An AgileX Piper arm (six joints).
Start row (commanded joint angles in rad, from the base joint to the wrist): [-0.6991, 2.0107, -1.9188, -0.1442, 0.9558, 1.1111]
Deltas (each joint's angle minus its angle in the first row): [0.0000, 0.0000, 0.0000, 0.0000, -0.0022, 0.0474]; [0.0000, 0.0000, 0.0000, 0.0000, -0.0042, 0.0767]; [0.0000, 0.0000, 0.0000, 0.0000, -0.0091, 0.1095]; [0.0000, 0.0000, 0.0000, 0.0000, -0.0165, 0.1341]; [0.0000, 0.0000, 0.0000, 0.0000, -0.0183, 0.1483]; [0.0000, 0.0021, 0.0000, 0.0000, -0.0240, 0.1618]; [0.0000, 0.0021, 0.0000, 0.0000, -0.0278, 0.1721]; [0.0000, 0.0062, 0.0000, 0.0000, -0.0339, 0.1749]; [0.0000, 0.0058, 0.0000, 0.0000, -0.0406, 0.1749]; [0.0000, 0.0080, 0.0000, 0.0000, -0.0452, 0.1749]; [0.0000, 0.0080, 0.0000, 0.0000, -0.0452, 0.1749]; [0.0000, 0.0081, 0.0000, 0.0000, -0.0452, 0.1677]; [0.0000, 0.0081, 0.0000, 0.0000, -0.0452, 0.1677]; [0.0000, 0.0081, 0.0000, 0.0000, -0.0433, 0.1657]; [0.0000, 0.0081, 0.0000, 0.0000, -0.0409, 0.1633]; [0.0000, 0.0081, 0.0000, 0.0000, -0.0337, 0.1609]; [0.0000, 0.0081, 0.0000, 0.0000, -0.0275, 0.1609]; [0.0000, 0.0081, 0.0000, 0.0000, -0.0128, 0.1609]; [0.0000, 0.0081, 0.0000, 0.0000, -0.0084, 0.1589]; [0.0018, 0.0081, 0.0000, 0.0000, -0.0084, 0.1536]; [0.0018, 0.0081, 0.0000, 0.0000, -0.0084, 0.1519]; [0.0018, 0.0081, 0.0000, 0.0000, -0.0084, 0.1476]
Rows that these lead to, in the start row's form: [-0.6991, 2.0107, -1.9188, -0.1442, 0.9536, 1.1585]; [-0.6991, 2.0107, -1.9188, -0.1442, 0.9516, 1.1878]; [-0.6991, 2.0107, -1.9188, -0.1442, 0.9467, 1.2206]; [-0.6991, 2.0107, -1.9188, -0.1442, 0.9393, 1.2452]; [-0.6991, 2.0107, -1.9188, -0.1442, 0.9375, 1.2594]; [-0.6991, 2.0128, -1.9188, -0.1442, 0.9318, 1.2729]; [-0.6991, 2.0128, -1.9188, -0.1442, 0.9280, 1.2832]; [-0.6991, 2.0169, -1.9188, -0.1442, 0.9219, 1.2860]; [-0.6991, 2.0165, -1.9188, -0.1442, 0.9152, 1.2860]; [-0.6991, 2.0187, -1.9188, -0.1442, 0.9106, 1.2860]; [-0.6991, 2.0187, -1.9188, -0.1442, 0.9106, 1.2860]; [-0.6991, 2.0188, -1.9188, -0.1442, 0.9106, 1.2788]; [-0.6991, 2.0188, -1.9188, -0.1442, 0.9106, 1.2788]; [-0.6991, 2.0188, -1.9188, -0.1442, 0.9125, 1.2768]; [-0.6991, 2.0188, -1.9188, -0.1442, 0.9149, 1.2744]; [-0.6991, 2.0188, -1.9188, -0.1442, 0.9221, 1.2720]; [-0.6991, 2.0188, -1.9188, -0.1442, 0.9283, 1.2720]; [-0.6991, 2.0188, -1.9188, -0.1442, 0.9430, 1.2720]; [-0.6991, 2.0188, -1.9188, -0.1442, 0.9474, 1.2700]; [-0.6973, 2.0188, -1.9188, -0.1442, 0.9474, 1.2647]; [-0.6973, 2.0188, -1.9188, -0.1442, 0.9474, 1.2630]; [-0.6973, 2.0188, -1.9188, -0.1442, 0.9474, 1.2587]
